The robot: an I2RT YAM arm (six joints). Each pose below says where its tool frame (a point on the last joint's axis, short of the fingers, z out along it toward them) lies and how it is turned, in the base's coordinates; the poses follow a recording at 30 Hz.
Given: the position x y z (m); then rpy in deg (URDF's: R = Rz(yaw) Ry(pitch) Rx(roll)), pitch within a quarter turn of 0, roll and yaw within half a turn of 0.
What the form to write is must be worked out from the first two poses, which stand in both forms.
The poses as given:
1: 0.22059 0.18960 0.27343 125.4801 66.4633 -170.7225
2: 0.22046 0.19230 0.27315 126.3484 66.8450 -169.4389
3: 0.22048 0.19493 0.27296 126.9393 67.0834 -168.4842
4: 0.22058 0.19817 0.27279 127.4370 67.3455 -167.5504
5: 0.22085 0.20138 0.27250 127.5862 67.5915 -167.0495
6: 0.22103 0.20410 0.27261 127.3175 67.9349 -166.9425
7: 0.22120 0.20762 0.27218 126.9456 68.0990 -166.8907
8: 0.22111 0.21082 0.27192 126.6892 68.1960 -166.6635
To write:
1: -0.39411 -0.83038 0.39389 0.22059; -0.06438 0.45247 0.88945 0.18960; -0.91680 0.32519 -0.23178 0.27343; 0 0 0 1
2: -0.38656 -0.83663 0.38810 0.22046; -0.07207 0.44692 0.89166 0.19230; -0.91944 0.31671 -0.23306 0.27315; 0 0 0 1
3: -0.38155 -0.84134 0.38283 0.22048; -0.07774 0.44190 0.89369 0.19493; -0.92107 0.31123 -0.23401 0.27296; 0 0 0 1
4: -0.37612 -0.84658 0.37662 0.22058; -0.08304 0.43563 0.89629 0.19817; -0.92284 0.30584 -0.23414 0.27279; 0 0 0 1
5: -0.37151 -0.85066 0.37196 0.22085; -0.08543 0.43026 0.89865 0.20138; -0.92449 0.30208 -0.23252 0.27250; 0 0 0 1
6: -0.36595 -0.85495 0.36762 0.22103; -0.08487 0.42404 0.90166 0.20410; -0.92676 0.29876 -0.22774 0.27261; 0 0 0 1
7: -0.36328 -0.85853 0.36188 0.22120; -0.08460 0.41721 0.90487 0.20762; -0.92783 0.29811 -0.22420 0.27218; 0 0 0 1
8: -0.36142 -0.86226 0.35480 0.22111; -0.08568 0.40962 0.90822 0.21082; -0.92846 0.29785 -0.22192 0.27192; 0 0 0 1
